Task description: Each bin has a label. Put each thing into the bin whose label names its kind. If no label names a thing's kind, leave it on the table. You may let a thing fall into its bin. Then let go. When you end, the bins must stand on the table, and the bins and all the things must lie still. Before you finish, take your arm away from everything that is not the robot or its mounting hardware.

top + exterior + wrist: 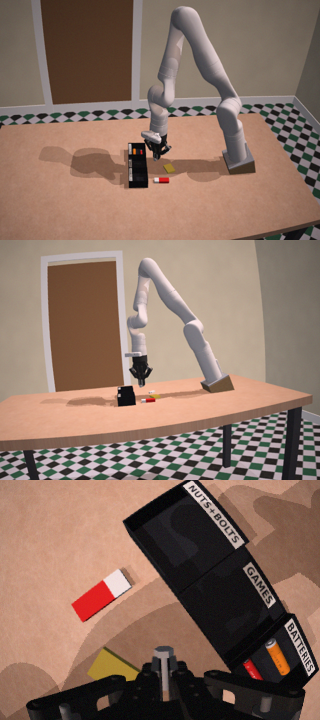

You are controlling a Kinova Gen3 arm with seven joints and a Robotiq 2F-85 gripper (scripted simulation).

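Right now my hand is 9 cm to the right of the red-and-white block and 7 cm above it. Also, from my hand: bolt 2 cm below; then red battery 5 cm ahead, 10 cm to the right, 7 cm below; then yellow block 6 cm behind, 2 cm to the left, 8 cm below.
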